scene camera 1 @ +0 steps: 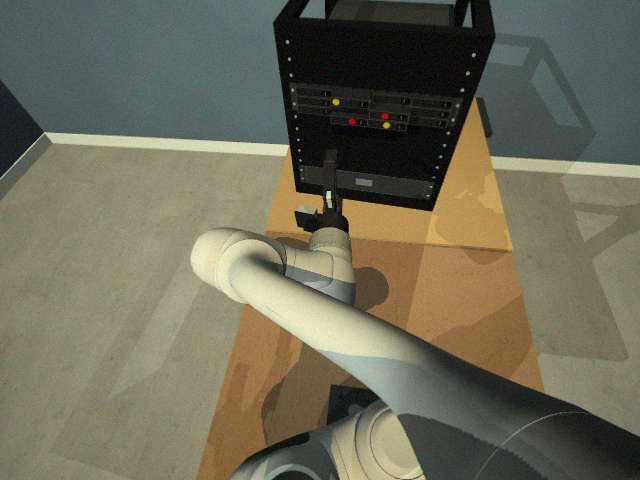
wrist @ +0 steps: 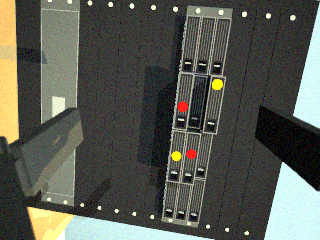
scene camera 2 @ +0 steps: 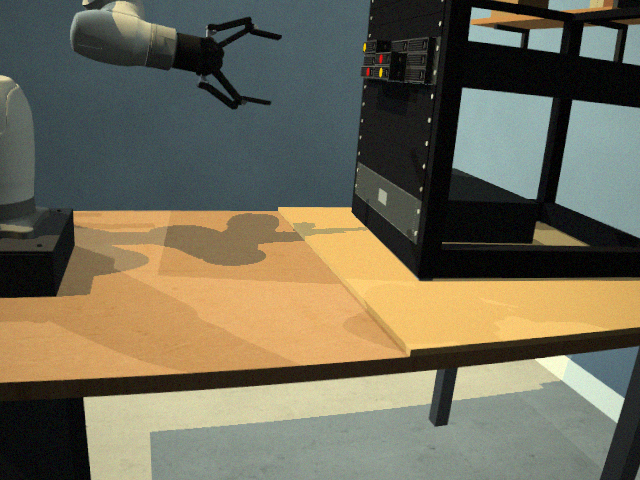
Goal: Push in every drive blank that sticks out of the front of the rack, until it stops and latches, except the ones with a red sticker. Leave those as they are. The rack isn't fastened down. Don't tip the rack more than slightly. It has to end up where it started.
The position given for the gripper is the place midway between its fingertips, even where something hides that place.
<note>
In view: the gripper (scene camera 2: 274, 70), a black rack (scene camera 2: 405, 152) and a lighter board (scene camera 2: 441, 316).
The black rack is seen too in scene camera 1 (scene camera 1: 406, 169) and in the wrist view (wrist: 121, 71). The gripper is seen too in scene camera 1 (scene camera 1: 334, 176) and in the wrist view (wrist: 169, 122). The lighter board is seen too in scene camera 1 (scene camera 1: 468, 213).
</note>
